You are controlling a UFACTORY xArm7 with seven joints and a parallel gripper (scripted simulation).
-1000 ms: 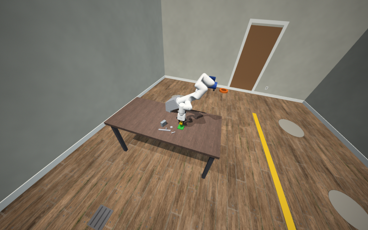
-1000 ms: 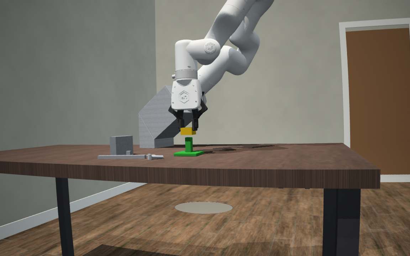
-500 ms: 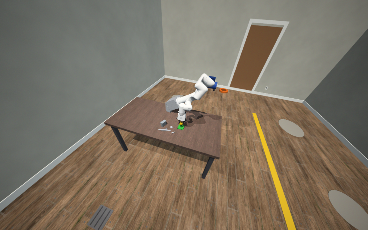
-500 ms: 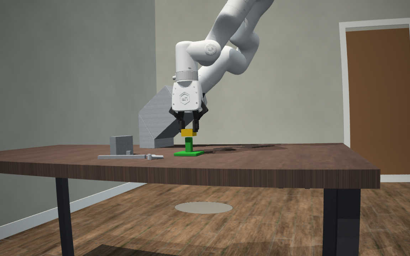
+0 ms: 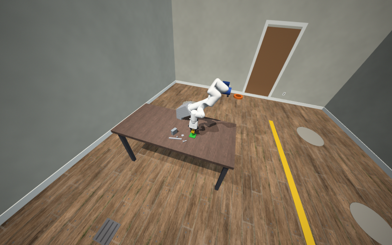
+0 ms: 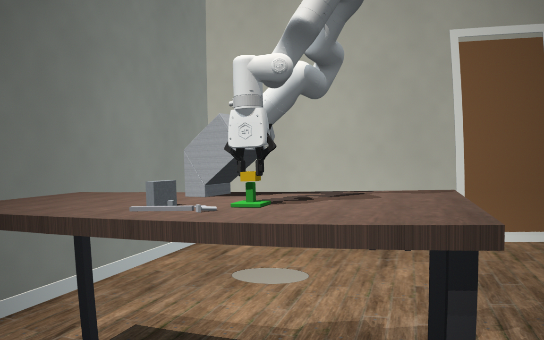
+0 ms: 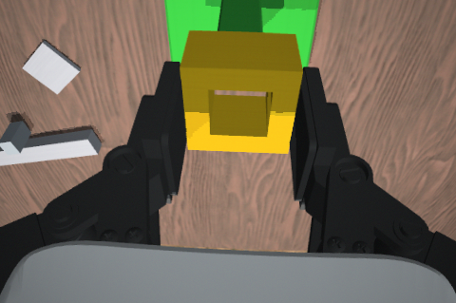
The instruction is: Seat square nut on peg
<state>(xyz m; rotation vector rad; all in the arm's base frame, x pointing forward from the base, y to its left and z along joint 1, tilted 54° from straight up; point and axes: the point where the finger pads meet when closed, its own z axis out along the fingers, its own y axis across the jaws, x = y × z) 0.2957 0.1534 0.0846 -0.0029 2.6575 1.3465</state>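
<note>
My gripper is now 12 cm to the left of the small grey square tile, 9 cm above it and 5 cm short of it. From my hand the other things lie so: grey bolt (14 cm ahead, 9 cm below, 6 cm to the right); then grey block (24 cm to the right, 7 cm ahead, 6 cm below); then flat grey bar (18 cm to the right, 14 cm ahead, 9 cm below).
</note>
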